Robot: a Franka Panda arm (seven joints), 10 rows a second.
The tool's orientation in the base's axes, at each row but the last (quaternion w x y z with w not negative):
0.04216, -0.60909, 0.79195, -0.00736
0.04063, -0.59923, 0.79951, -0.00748
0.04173, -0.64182, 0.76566, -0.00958
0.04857, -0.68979, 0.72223, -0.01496
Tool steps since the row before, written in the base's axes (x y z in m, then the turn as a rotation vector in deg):
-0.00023, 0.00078, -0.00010, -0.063, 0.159, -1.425
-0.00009, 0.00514, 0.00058, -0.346, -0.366, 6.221
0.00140, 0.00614, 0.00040, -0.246, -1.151, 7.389
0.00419, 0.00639, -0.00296, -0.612, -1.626, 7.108
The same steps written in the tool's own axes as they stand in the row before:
-0.00069, 0.00043, 0.00011, -0.055, 0.192, 1.421
-0.00494, 0.00150, -0.00040, 0.099, -0.149, -6.239
-0.00630, -0.00032, -0.00005, 0.793, -0.465, -7.425
-0.00641, -0.00360, 0.00362, 1.297, -0.099, -7.201

